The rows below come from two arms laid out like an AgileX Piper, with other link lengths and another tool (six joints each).
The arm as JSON. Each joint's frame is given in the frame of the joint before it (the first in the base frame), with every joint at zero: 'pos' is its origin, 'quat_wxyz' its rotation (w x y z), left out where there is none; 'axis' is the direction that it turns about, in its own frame. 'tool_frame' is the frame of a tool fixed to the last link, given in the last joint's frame.
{
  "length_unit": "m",
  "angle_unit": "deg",
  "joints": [
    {
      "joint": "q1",
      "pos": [
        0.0,
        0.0,
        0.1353
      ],
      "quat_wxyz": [
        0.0,
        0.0,
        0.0,
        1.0
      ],
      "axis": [
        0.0,
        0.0,
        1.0
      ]
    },
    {
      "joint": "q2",
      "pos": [
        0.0,
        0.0,
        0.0
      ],
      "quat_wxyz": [
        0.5,
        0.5,
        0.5,
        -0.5
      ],
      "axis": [
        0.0,
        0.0,
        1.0
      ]
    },
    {
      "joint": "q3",
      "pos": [
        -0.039,
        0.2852,
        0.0
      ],
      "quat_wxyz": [
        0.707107,
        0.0,
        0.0,
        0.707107
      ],
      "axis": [
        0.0,
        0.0,
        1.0
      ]
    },
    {
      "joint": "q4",
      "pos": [
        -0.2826,
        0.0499,
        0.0
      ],
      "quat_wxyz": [
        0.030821,
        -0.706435,
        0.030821,
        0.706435
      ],
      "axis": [
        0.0,
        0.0,
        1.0
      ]
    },
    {
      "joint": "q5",
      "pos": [
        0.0,
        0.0,
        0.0
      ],
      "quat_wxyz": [
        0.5,
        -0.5,
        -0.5,
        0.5
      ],
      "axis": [
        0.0,
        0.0,
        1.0
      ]
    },
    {
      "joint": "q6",
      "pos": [
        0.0,
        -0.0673,
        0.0
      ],
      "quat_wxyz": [
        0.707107,
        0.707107,
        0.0,
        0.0
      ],
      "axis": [
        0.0,
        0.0,
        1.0
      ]
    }
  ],
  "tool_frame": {
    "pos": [
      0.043,
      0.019,
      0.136
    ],
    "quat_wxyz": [
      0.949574,
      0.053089,
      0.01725,
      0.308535
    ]
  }
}
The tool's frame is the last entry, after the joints.
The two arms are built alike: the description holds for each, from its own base.
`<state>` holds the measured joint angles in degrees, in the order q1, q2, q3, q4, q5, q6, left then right.
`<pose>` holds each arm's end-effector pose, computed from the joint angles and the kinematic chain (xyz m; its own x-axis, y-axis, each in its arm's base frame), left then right.
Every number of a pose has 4 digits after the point.
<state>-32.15 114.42 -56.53 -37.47 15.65 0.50 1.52 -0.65 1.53 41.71 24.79 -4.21</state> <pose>0.3046 -0.2423 -0.0340 -0.7693 0.4849 -0.4160 0.6090 0.7535 -0.2478 0.1667 0.0997 0.1456 -0.3632 0.8974 -0.2505 0.2473 0.3521 0.9027</pose>
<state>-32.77 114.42 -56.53 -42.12 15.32 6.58 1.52 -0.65 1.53 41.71 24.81 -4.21</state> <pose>0.3039 -0.2486 -0.0330 -0.7424 0.5083 -0.4364 0.6420 0.7260 -0.2465 0.1666 0.0997 0.1456 -0.3635 0.8973 -0.2505 0.2475 0.3522 0.9026</pose>
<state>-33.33 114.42 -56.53 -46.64 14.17 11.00 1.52 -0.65 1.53 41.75 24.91 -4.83</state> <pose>0.3060 -0.2550 -0.0315 -0.7292 0.5052 -0.4615 0.6520 0.7176 -0.2448 0.1664 0.0997 0.1450 -0.3665 0.8935 -0.2596 0.2443 0.3616 0.8998</pose>
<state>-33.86 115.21 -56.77 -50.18 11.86 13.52 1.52 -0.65 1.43 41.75 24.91 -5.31</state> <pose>0.3115 -0.2595 -0.0345 -0.7276 0.4871 -0.4831 0.6434 0.7288 -0.2341 0.1664 0.0995 0.1454 -0.3672 0.8907 -0.2680 0.2397 0.3690 0.8980</pose>
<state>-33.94 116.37 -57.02 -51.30 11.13 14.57 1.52 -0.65 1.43 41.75 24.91 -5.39</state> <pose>0.3124 -0.2592 -0.0413 -0.7303 0.4873 -0.4787 0.6400 0.7333 -0.2298 0.1664 0.0995 0.1454 -0.3674 0.8902 -0.2693 0.2392 0.3702 0.8976</pose>
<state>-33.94 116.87 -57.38 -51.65 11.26 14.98 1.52 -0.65 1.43 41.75 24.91 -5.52</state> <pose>0.3129 -0.2600 -0.0432 -0.7307 0.4891 -0.4763 0.6409 0.7318 -0.2317 0.1664 0.0994 0.1453 -0.3677 0.8895 -0.2714 0.2383 0.3722 0.8970</pose>
